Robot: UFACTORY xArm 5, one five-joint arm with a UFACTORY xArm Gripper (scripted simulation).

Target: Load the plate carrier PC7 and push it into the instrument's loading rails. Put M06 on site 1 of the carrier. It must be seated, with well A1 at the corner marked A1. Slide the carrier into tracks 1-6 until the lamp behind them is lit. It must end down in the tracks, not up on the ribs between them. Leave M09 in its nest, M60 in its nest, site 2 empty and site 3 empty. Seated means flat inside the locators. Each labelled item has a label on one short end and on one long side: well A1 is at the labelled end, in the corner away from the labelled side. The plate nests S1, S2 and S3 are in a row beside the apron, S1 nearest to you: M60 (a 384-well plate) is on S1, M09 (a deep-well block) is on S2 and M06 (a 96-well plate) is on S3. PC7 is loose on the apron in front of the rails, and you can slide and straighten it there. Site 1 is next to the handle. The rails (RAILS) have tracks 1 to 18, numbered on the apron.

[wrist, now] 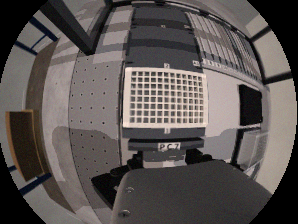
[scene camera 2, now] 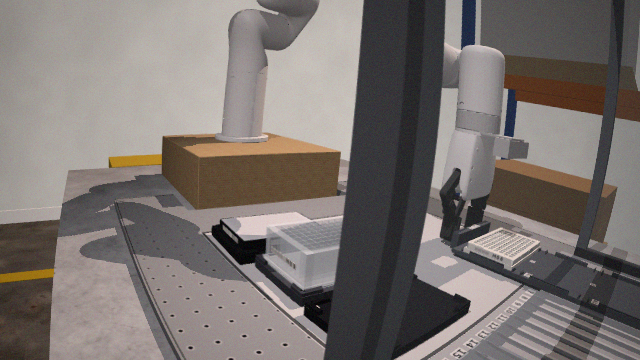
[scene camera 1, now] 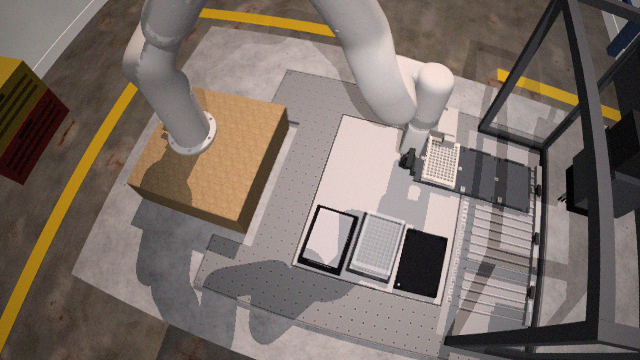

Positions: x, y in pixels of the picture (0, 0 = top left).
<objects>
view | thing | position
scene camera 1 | my gripper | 407, 153
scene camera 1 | dark grey carrier PC7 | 504, 182
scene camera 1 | white 96-well plate M06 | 449, 162
</objects>
